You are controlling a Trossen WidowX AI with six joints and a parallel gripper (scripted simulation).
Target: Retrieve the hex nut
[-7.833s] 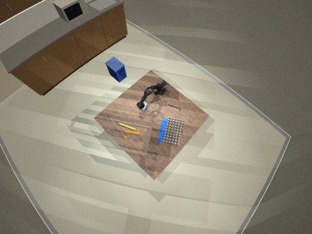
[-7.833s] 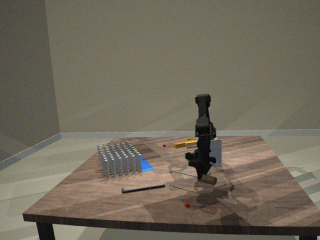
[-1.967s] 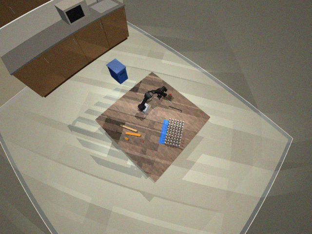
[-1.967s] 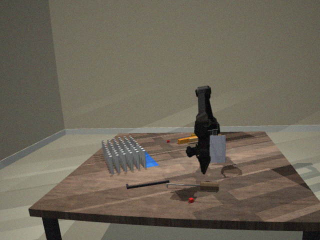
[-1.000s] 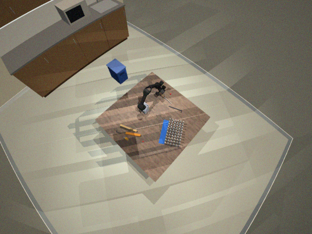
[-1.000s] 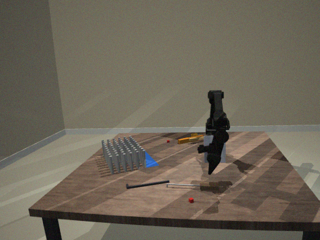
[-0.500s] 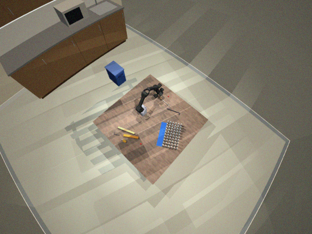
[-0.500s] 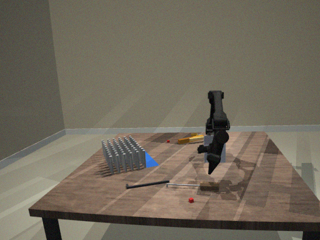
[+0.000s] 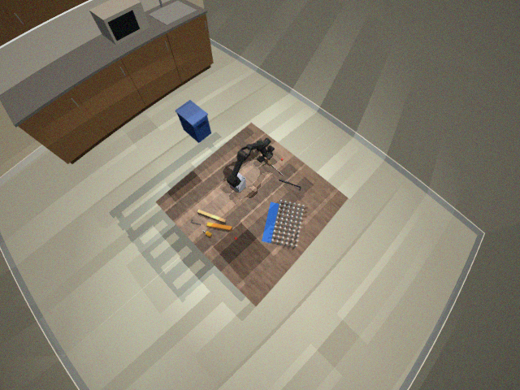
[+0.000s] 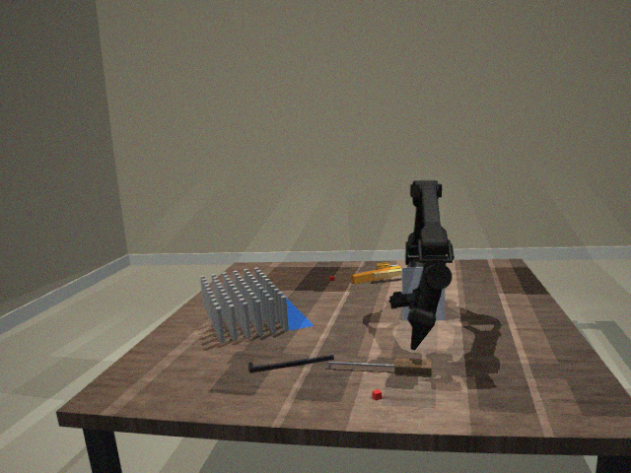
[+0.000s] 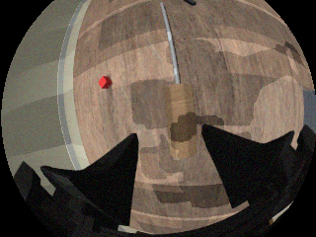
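Right now my gripper tip is 11 cm short of the pick tool and 6 cm above it. Also, from my gripper tip: blue taped strip: 49 cm ahead, 38 cm to the right, 7 cm below.
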